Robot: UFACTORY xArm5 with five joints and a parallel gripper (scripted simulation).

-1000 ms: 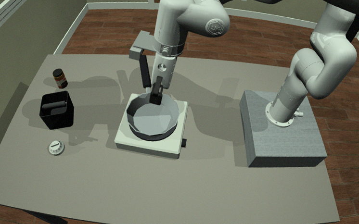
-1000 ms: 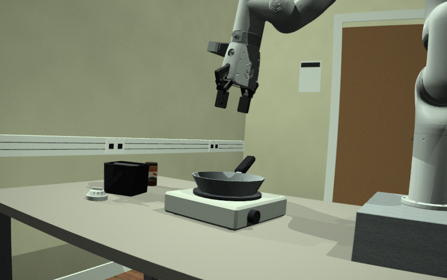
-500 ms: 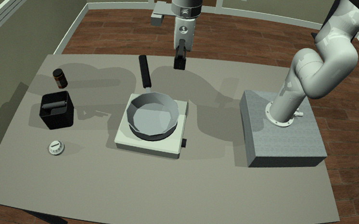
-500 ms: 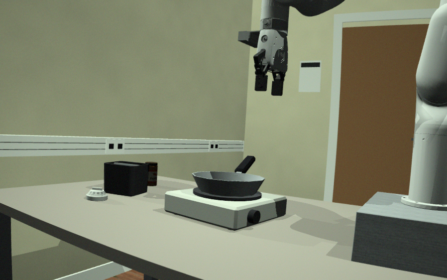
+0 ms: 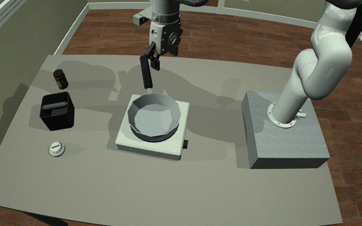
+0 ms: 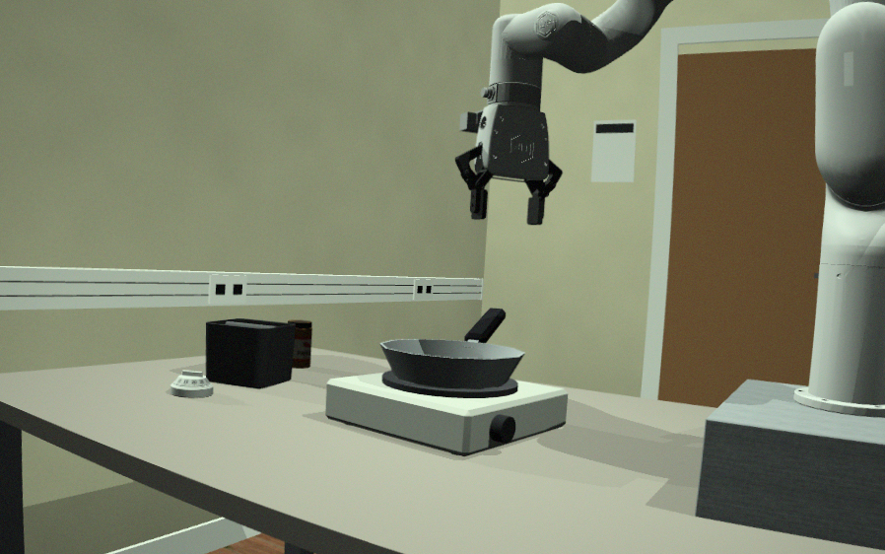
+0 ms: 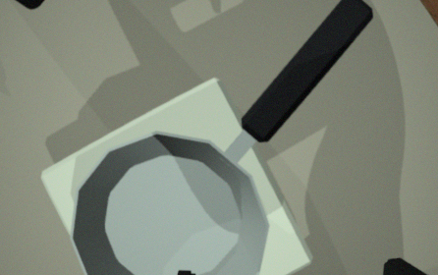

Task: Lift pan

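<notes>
Right now the grey pan is 5 cm ahead of my hand, 2 cm to the left of it and 20 cm below it. Also, from my hand: brown jar (50 cm ahead, 14 cm to the right, 25 cm below); then white dial timer (41 cm ahead, 20 cm to the left, 28 cm below); then hot plate (1 cm ahead, 8 cm to the left, 26 cm below).
</notes>
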